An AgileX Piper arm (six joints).
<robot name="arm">
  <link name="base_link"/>
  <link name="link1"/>
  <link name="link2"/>
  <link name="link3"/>
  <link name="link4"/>
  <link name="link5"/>
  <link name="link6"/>
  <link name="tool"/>
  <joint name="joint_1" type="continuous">
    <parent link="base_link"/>
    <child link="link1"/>
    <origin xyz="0 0 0.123"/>
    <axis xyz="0 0 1"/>
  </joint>
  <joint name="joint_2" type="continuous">
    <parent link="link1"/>
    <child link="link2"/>
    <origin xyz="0 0 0"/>
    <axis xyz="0 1 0"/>
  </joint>
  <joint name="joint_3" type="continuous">
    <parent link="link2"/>
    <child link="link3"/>
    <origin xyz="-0.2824 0 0.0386"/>
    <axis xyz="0 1 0"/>
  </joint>
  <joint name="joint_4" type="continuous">
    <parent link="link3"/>
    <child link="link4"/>
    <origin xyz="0.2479 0 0.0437"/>
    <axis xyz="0.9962 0 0.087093"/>
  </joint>
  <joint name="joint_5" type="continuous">
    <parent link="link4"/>
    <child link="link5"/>
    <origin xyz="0 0 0"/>
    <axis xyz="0 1 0"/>
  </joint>
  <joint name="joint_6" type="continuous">
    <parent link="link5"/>
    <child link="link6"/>
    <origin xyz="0.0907 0 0.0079"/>
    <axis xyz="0.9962 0 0.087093"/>
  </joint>
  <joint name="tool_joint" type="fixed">
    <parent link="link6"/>
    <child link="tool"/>
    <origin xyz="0 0 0" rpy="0 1.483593 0"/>
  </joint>
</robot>
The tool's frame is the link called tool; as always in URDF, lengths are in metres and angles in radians. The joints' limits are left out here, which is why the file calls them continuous.
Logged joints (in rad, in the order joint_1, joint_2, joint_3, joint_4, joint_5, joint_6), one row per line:
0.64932, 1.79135, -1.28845, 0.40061, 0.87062, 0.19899
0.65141, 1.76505, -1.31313, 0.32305, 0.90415, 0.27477
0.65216, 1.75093, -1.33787, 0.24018, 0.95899, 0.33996
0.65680, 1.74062, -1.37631, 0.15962, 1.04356, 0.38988
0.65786, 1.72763, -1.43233, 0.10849, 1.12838, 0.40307
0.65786, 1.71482, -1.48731, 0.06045, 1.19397, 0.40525
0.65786, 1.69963, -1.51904, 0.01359, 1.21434, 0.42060
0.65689, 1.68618, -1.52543, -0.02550, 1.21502, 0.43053
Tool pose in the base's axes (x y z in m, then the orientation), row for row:
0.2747, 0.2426, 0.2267, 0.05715, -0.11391, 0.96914, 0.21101
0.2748, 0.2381, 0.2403, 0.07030, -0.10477, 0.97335, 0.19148
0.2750, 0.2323, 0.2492, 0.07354, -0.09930, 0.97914, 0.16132
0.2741, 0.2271, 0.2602, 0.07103, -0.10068, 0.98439, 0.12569
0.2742, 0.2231, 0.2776, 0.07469, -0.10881, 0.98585, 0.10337
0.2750, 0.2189, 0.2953, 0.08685, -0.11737, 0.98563, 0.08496
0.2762, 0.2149, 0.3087, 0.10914, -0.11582, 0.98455, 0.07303
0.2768, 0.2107, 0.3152, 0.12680, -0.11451, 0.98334, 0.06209
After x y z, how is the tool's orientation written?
As a quaternion, w x y z.
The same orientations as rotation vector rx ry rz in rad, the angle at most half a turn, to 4 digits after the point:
-0.3454, 2.9386, 0.6398
-0.3152, 2.9282, 0.5760
-0.2981, 2.9399, 0.4844
-0.3027, 2.9601, 0.3780
-0.3265, 2.9580, 0.3102
-0.3496, 2.9361, 0.2531
-0.3406, 2.8950, 0.2147
-0.3333, 2.8623, 0.1807

